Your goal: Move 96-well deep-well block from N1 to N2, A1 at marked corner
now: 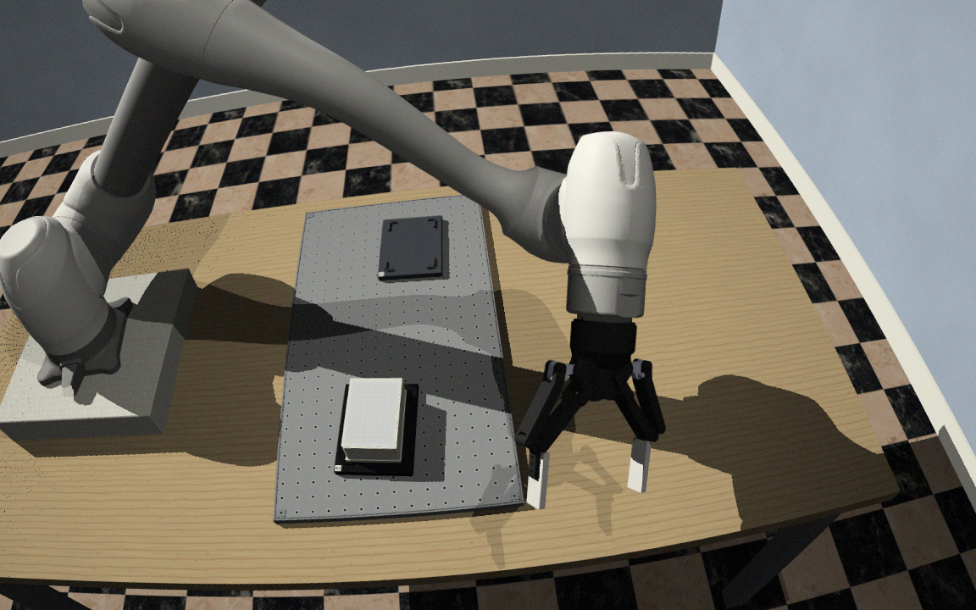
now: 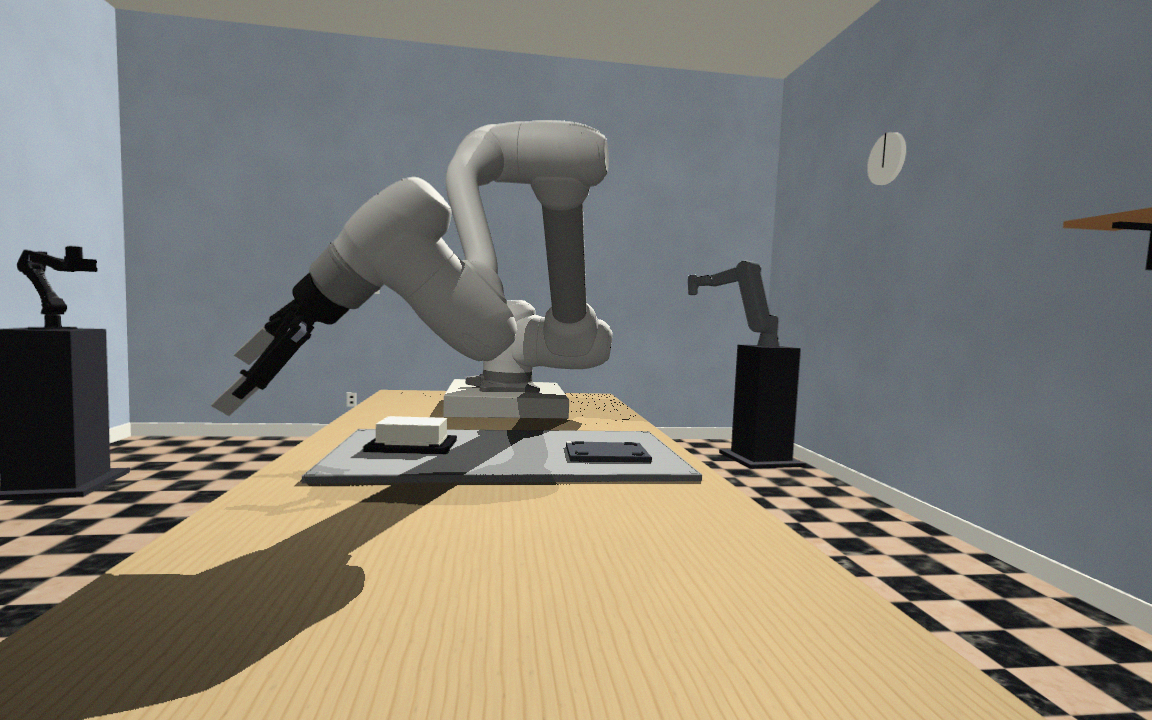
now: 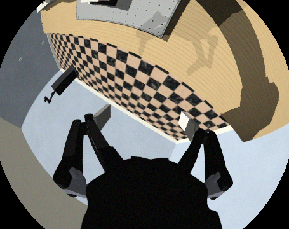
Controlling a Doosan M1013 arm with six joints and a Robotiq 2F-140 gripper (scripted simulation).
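The white deep-well block is 250 mm to the left of my hand, 250 mm behind it and 140 mm below it. The rest, counted from my hand: plate nest 250 mm to the left, 250 mm behind, 160 mm below.
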